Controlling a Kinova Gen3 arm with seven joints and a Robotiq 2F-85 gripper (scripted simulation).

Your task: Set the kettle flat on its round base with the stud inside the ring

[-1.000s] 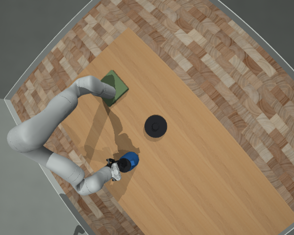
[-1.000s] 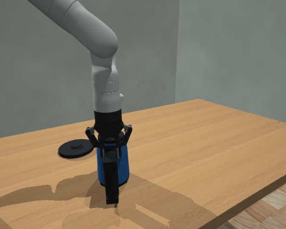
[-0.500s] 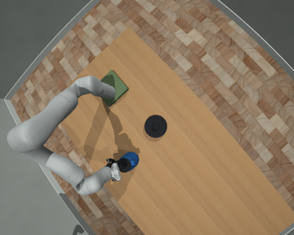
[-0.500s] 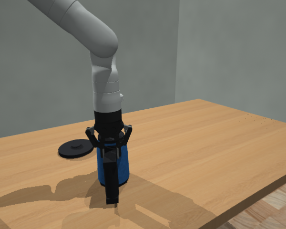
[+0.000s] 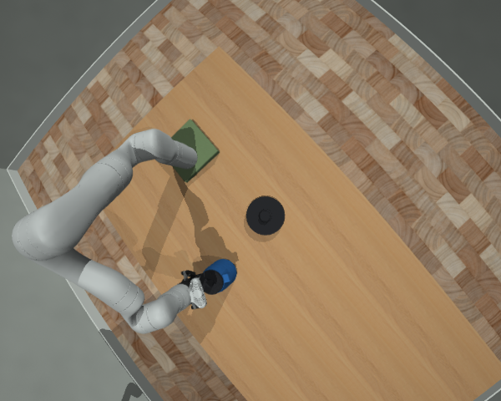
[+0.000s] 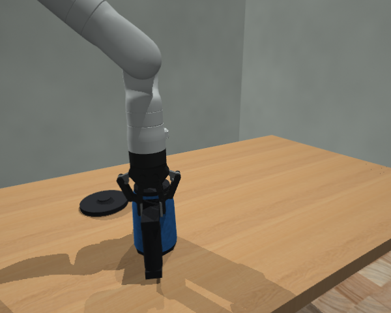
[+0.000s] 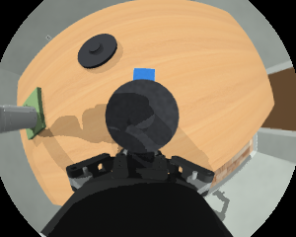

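Now: hand 40 mm above the blue kettle, 20 mm to the right of it and 10 mm short of it. Also, from my hand: black round base (330 mm to the left, 120 mm below, 60 mm behind).
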